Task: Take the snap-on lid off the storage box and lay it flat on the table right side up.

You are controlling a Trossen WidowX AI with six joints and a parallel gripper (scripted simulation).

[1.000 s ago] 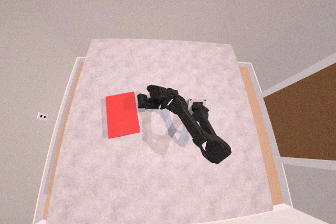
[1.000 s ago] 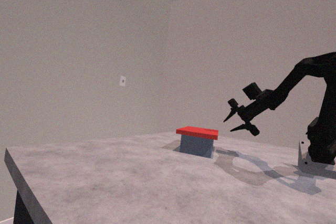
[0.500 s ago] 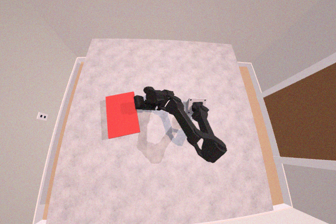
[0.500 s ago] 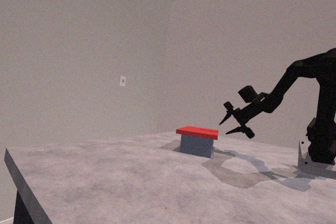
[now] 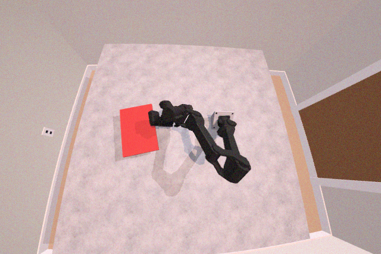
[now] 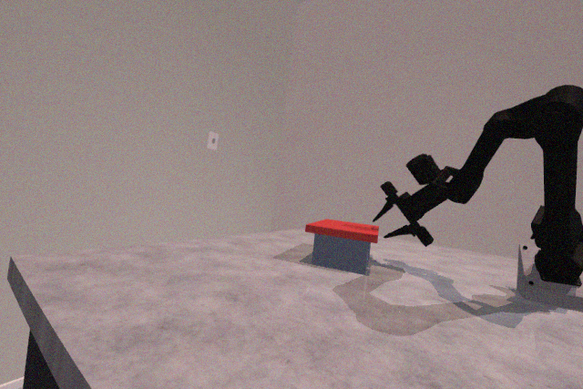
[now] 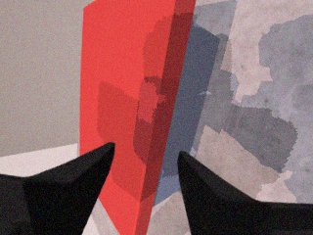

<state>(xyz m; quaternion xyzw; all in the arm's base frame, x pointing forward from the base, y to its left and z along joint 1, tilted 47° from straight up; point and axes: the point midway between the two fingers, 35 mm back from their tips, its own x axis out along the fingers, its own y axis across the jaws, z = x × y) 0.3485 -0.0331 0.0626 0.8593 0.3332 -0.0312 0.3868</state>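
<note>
Now: the lid 80 mm ahead of my gripper tip, 20 mm to the left of it and 10 mm below it. The rest, counted from my gripper tip: storage box: 80 mm ahead, 20 mm to the left, 50 mm below.
</note>
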